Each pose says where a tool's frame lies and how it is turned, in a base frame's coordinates. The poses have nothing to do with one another.
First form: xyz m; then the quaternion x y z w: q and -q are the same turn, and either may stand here.
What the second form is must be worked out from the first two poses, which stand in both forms.
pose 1, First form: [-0.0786 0.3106 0.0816 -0.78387 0.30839 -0.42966 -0.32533]
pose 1, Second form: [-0.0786 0.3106 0.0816 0.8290 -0.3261 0.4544 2.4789]
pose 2, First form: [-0.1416 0.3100 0.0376 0.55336 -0.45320 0.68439 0.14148]
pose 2, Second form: [-0.1416 0.3100 0.0376 0.5590 -0.4578 0.6913 2.8577]
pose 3, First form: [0.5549 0.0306 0.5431 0.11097 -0.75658 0.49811 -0.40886]
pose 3, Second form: [0.5549 0.0306 0.5431 -0.1216 0.8290 -0.5458 2.2992]
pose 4, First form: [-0.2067 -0.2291 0.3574 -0.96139 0.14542 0.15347 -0.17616]
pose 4, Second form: [-0.2067 -0.2291 0.3574 0.9767 -0.1477 -0.1559 2.7874]
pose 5, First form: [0.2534 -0.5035 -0.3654 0.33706 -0.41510 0.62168 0.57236]
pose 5, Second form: [0.2534 -0.5035 -0.3654 0.4110 -0.5062 0.7581 1.9228]
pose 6, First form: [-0.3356 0.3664 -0.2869 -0.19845 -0.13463 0.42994 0.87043]
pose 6, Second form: [-0.3356 0.3664 -0.2869 -0.4031 -0.2735 0.8733 1.0295]
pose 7, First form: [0.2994 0.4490 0.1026 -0.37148 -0.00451 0.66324 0.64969]
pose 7, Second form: [0.2994 0.4490 0.1026 -0.4887 -0.0059 0.8725 1.7272]
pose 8, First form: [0.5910 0.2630 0.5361 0.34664 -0.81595 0.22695 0.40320]
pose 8, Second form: [0.5910 0.2630 0.5361 0.3788 -0.8916 0.2480 2.3116]
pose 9, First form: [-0.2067 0.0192 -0.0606 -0.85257 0.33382 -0.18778 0.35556]
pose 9, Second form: [-0.2067 0.0192 -0.0606 -0.9122 0.3572 -0.2009 2.4146]
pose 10, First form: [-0.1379 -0.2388 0.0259 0.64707 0.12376 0.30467 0.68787]
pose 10, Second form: [-0.1379 -0.2388 0.0259 0.8915 0.1705 0.4197 1.6245]
